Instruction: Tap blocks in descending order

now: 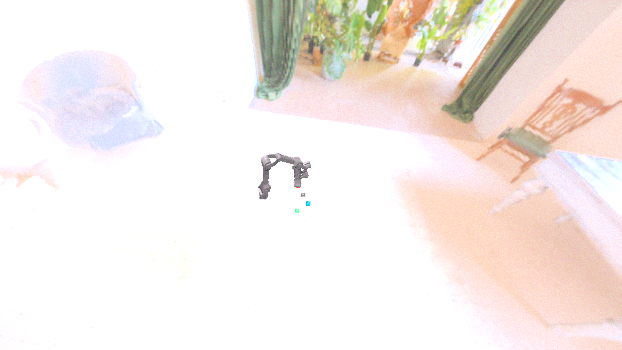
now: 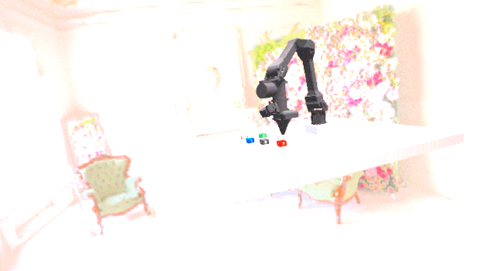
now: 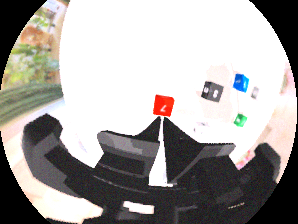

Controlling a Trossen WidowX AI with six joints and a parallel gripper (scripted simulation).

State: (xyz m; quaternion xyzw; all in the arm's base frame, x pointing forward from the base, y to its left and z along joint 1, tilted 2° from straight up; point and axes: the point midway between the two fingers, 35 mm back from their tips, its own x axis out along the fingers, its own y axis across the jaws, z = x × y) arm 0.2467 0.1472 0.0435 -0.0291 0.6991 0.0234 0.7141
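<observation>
Now: the red block 1 cm ahead of my gripper tip and 3 cm below it. Round my gripper tip: green block: 2 cm ahead, 24 cm to the right, 3 cm below; blue block: 10 cm ahead, 17 cm to the right, 3 cm below.
</observation>
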